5 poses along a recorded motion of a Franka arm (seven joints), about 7.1 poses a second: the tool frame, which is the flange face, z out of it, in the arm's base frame.
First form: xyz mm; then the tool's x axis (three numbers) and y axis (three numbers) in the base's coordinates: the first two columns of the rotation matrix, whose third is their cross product.
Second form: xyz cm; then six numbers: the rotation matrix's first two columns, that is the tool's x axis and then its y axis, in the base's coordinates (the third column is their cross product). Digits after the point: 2 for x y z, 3 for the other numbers.
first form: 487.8 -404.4 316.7 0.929 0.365 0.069 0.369 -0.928 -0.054
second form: 48.78 -40.44 31.67 0.929 0.365 0.069 0.369 -0.928 -0.054
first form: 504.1 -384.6 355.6 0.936 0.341 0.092 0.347 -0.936 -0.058
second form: 50.41 -38.46 35.56 0.936 0.341 0.092 0.347 -0.936 -0.058
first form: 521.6 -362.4 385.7 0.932 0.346 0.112 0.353 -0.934 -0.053
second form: 52.16 -36.24 38.57 0.932 0.346 0.112 0.353 -0.934 -0.053
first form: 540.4 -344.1 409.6 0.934 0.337 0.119 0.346 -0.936 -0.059
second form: 54.04 -34.41 40.96 0.934 0.337 0.119 0.346 -0.936 -0.059
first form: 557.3 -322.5 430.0 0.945 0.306 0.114 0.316 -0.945 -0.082
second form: 55.73 -32.25 43.00 0.945 0.306 0.114 0.316 -0.945 -0.082
